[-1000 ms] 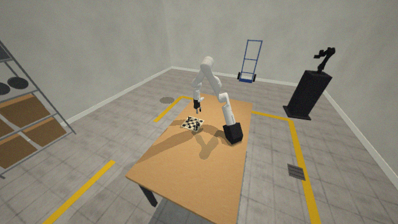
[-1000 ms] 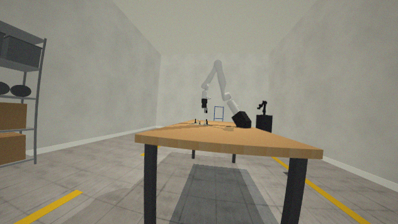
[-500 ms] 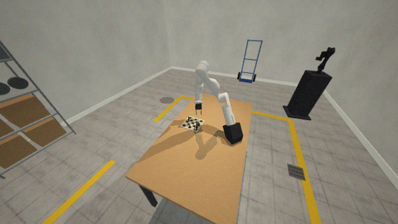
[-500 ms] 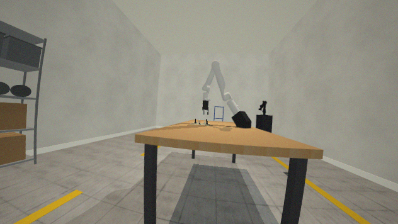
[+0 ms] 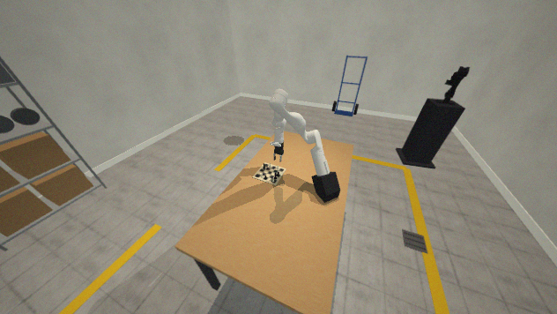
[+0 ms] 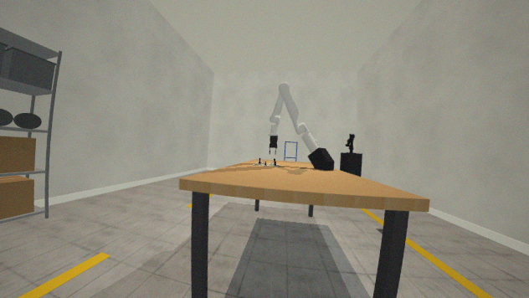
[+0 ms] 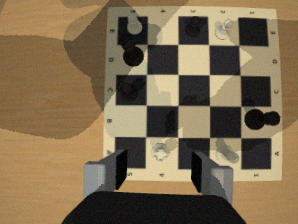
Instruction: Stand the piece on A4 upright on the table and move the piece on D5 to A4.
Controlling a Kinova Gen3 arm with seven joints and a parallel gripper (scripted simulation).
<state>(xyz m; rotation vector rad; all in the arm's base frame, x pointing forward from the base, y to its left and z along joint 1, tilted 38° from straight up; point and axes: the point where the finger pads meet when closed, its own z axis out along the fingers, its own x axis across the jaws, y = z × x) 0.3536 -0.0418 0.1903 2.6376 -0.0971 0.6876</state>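
Right now the small chessboard is 11 cm below my hand, 6 cm to the left of it and 5 cm ahead of it. Also, from my hand: black piece 12 cm ahead, 9 cm below, 2 cm to the left.
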